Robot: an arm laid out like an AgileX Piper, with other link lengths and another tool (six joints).
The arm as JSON. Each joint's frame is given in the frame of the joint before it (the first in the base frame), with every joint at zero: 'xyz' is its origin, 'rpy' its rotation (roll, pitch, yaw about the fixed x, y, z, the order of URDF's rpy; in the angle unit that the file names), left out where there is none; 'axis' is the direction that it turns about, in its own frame. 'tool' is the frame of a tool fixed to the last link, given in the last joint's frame.
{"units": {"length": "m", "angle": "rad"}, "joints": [
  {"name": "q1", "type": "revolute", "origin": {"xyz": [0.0, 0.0, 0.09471]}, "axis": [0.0, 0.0, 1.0]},
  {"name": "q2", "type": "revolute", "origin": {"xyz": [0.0, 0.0, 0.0], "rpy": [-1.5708, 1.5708, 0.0]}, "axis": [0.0, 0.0, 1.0]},
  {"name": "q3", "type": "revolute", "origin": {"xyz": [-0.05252, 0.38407, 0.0], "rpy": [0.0, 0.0, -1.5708]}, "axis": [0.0, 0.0, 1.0]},
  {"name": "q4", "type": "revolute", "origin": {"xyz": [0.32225, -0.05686, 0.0], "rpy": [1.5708, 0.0, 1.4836]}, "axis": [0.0, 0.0, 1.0]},
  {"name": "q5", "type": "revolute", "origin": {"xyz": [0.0, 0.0, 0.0], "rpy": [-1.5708, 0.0, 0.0]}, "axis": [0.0, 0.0, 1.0]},
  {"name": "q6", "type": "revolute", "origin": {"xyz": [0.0, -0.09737, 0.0], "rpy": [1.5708, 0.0, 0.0]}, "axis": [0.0, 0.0, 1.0]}
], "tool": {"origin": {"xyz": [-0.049, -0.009, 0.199], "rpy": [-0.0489, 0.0, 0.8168]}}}
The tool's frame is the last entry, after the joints.
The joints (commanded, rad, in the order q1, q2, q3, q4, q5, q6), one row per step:
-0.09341 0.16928 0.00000 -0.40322 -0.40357 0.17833
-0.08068 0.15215 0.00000 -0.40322 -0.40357 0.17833
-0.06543 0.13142 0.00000 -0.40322 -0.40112 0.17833
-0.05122 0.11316 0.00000 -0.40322 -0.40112 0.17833
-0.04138 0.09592 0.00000 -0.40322 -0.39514 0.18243
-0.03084 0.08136 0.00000 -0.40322 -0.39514 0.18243
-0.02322 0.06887 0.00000 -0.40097 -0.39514 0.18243
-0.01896 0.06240 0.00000 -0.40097 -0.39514 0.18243
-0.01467 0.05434 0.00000 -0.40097 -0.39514 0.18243
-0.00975 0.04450 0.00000 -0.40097 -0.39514 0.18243
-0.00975 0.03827 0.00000 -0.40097 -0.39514 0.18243
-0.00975 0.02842 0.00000 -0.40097 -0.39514 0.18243
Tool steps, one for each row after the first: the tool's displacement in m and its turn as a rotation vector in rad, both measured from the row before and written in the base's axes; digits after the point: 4 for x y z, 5 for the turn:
-0.0046 0.0032 0.0038 -0.00149 -0.01707 0.01273
-0.0054 0.0035 0.0039 -0.00140 -0.01842 0.01429
-0.0052 0.0033 0.0039 -0.00106 -0.01823 0.01421
-0.0040 0.0014 0.0022 0.00324 -0.01128 0.00889
-0.0043 0.0023 0.0030 -0.00053 -0.01455 0.01054
-0.0037 0.0013 0.0026 0.00191 -0.01255 0.00765
-0.0019 0.0009 0.0013 -0.00014 -0.00647 0.00426
-0.0024 0.0009 0.0016 -0.00014 -0.00806 0.00429
-0.0029 0.0010 0.0019 -0.00012 -0.00984 0.00492
-0.0017 0.0000 0.0012 -0.00006 -0.00623 0.00000
-0.0027 0.0000 0.0019 -0.00010 -0.00985 0.00000

